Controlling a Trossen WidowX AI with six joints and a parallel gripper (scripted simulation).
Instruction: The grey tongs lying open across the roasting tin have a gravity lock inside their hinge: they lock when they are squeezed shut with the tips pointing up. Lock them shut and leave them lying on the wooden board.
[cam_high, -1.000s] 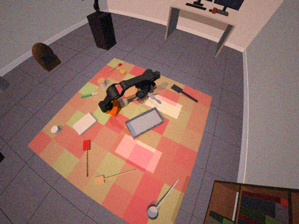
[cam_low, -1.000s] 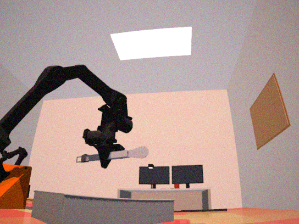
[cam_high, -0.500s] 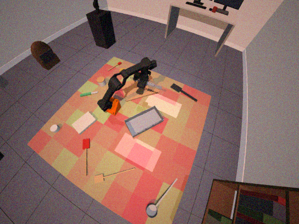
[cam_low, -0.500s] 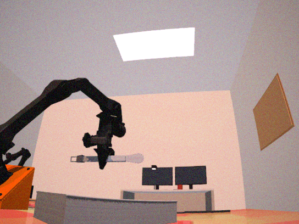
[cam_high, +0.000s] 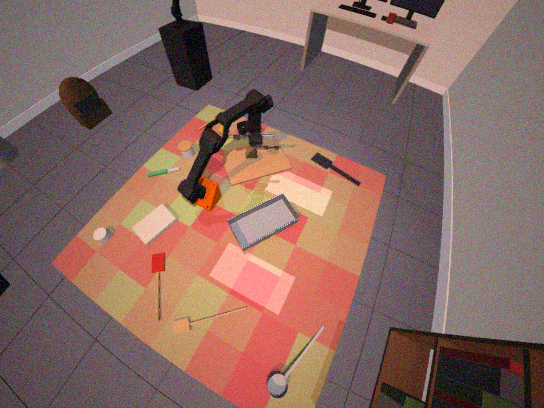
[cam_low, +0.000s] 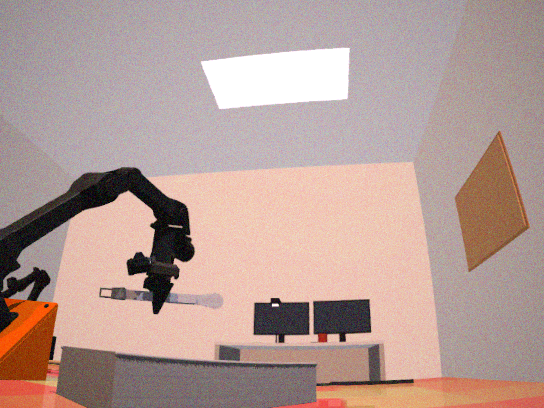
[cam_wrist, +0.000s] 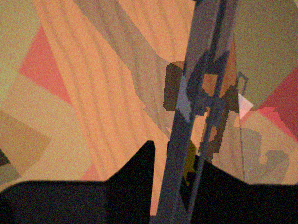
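The wooden board is 150 mm below my gripper tip. Also, from my gripper tip: white slab: 570 mm to the right, 250 mm behind, 140 mm below; then black spatula: 420 mm ahead, 180 mm to the left, 150 mm below; then grey roasting tin: 320 mm to the right, 220 mm ahead, 130 mm below.
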